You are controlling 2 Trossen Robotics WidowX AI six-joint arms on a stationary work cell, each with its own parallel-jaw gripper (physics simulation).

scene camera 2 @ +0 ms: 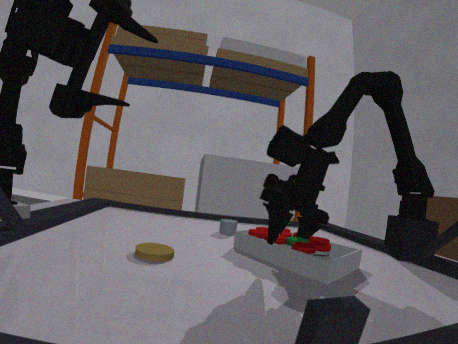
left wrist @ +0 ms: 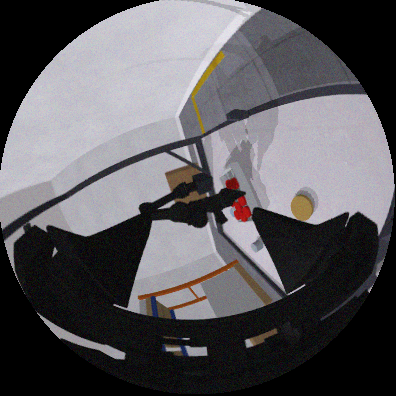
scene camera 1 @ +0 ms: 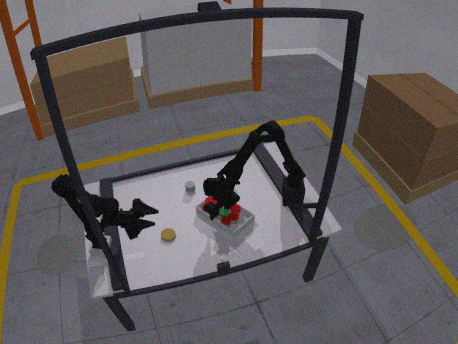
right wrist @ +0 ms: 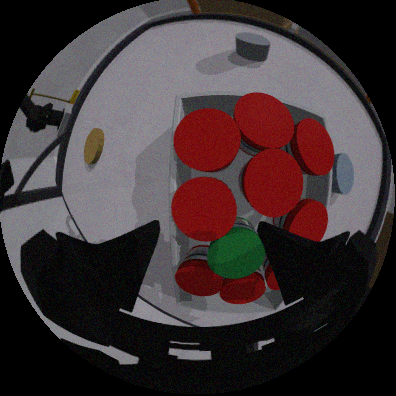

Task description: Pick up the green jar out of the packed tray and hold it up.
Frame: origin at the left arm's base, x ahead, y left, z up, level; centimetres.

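Seen in the pictures: left gripper, fingertip midpoint: (scene camera 2: pixel 142 72) (left wrist: pixel 203 214) (scene camera 1: pixel 156 217); right gripper, fingertip midpoint: (left wrist: pixel 241 194) (scene camera 1: pixel 218 215) (right wrist: pixel 210 226); left arm's base, origin of the base link: (right wrist: pixel 60 118); right arm's base, origin of the base link: (scene camera 2: pixel 412 218) (left wrist: pixel 195 184) (scene camera 1: pixel 294 183).
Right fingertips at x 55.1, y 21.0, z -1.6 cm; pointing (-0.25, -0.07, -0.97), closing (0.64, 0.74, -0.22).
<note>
Offsets run from my right fingertips to a thing's top centre.
The green jar {dy +0.6, dx +2.9, dz +1.8 cm} (scene camera 1: pixel 224 212) (scene camera 2: pixel 297 241) (right wrist: pixel 236 253) stands among several red-lidded jars in the grey tray {dy +2.5, dx +3.1, dz +1.0 cm} (scene camera 1: pixel 243 225) (scene camera 2: pixel 300 262) (left wrist: pixel 250 185); its lid shows. My right gripper (scene camera 1: pixel 221 211) (scene camera 2: pixel 287 239) (right wrist: pixel 210 226) is open and empty, pointing down with its fingertips low over the tray, around lid height. In the right wrist view the green lid lies nearer the right-hand finger, and a red lid {dy +0.9, dx -1.7, dz +1.8 cm} (right wrist: pixel 204 208) reaches in between the fingers from above. My left gripper (scene camera 1: pixel 155 218) (scene camera 2: pixel 143 73) is open and empty, raised at the left, away from the tray.
Red jars {dy +6.0, dx -0.1, dz +1.8 cm} (right wrist: pixel 272 182) crowd the green one. A yellow disc {dy -10.1, dx -22.9, dz -1.8 cm} (scene camera 1: pixel 168 234) (scene camera 2: pixel 154 252) (left wrist: pixel 302 208) (right wrist: pixel 94 146) lies left of the tray. A grey cylinder {dy +21.1, dx -14.7, dz +0.5 cm} (scene camera 1: pixel 190 187) (scene camera 2: pixel 228 227) (right wrist: pixel 252 46) stands behind it. A blue-grey cylinder {dy +16.6, dx +6.2, dz -0.6 cm} (right wrist: pixel 344 173) stands beside the tray. A dark frame surrounds the table.
</note>
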